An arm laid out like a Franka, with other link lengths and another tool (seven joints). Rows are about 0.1 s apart.
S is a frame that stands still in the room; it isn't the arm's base.
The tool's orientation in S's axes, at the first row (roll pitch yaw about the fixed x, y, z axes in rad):
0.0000 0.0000 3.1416
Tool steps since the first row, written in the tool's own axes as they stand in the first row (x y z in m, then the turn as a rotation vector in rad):
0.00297 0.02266 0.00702 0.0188 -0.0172 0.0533
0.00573 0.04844 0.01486 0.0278 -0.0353 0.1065
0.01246 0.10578 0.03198 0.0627 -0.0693 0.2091
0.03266 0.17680 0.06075 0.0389 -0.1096 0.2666
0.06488 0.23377 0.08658 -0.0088 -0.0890 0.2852
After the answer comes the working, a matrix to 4 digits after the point.
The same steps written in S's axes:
-0.00297 -0.02266 0.00702 -0.0188 0.0172 0.0533
-0.00573 -0.04844 0.01486 -0.0278 0.0353 0.1065
-0.01246 -0.10578 0.03198 -0.0627 0.0693 0.2091
-0.03266 -0.17680 0.06075 -0.0389 0.1096 0.2666
-0.06488 -0.23377 0.08658 0.0088 0.0890 0.2852

The tool's axes in the first row as the columns of a matrix, in S's axes (rounded; the answer above uses it unrounded):
-1.0000 0.0000 0.0000
0.0000 -1.0000 0.0000
0.0000 0.0000 1.0000

